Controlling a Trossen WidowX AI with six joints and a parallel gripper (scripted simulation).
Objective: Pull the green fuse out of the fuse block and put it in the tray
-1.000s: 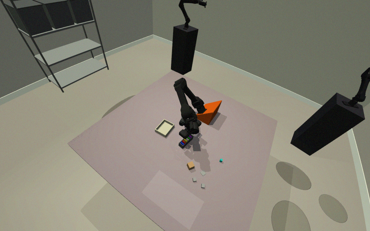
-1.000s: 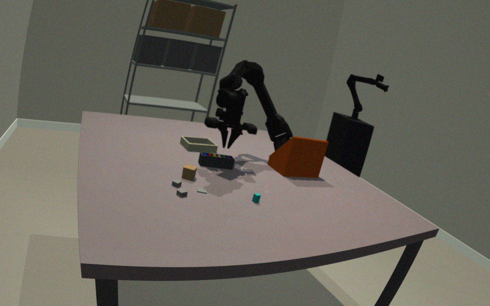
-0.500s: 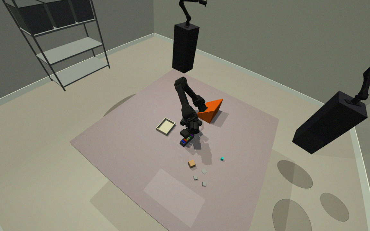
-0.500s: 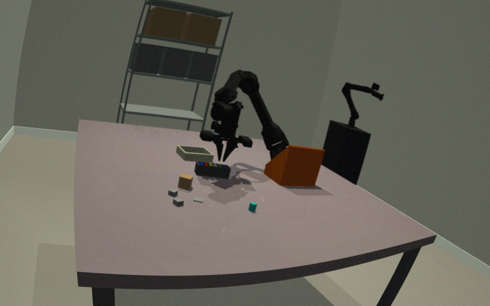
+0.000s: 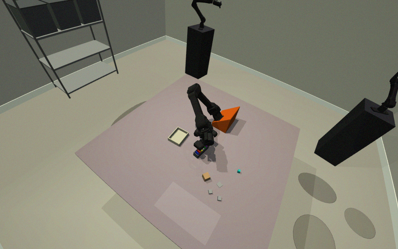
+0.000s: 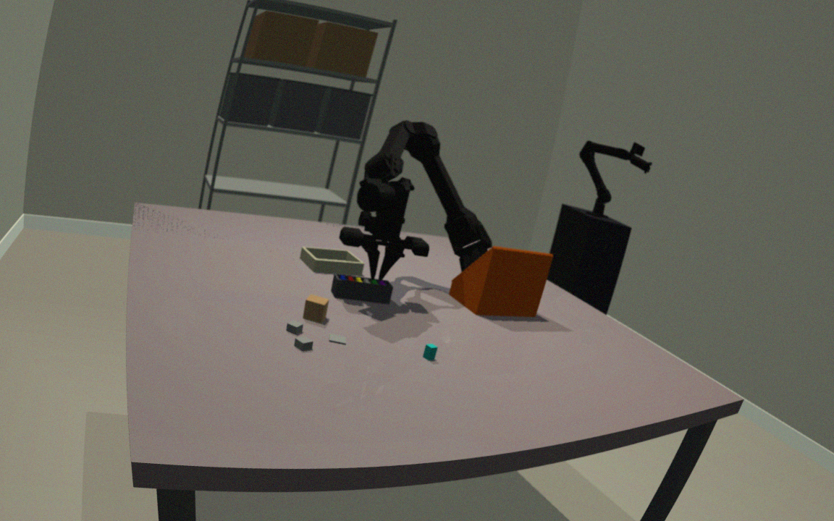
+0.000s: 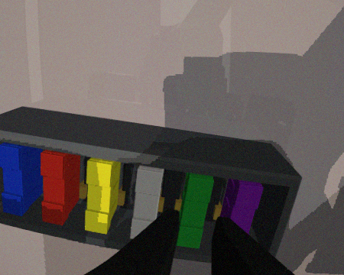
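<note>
Right now the green fuse is 2 cm below my gripper tip. Also, from my gripper tip: teal cube (3 cm behind, 29 cm to the left, 3 cm below); then tan cube (16 cm ahead, 15 cm to the left, 3 cm below); then tray (6 cm ahead, 20 cm to the right, 4 cm below).
</note>
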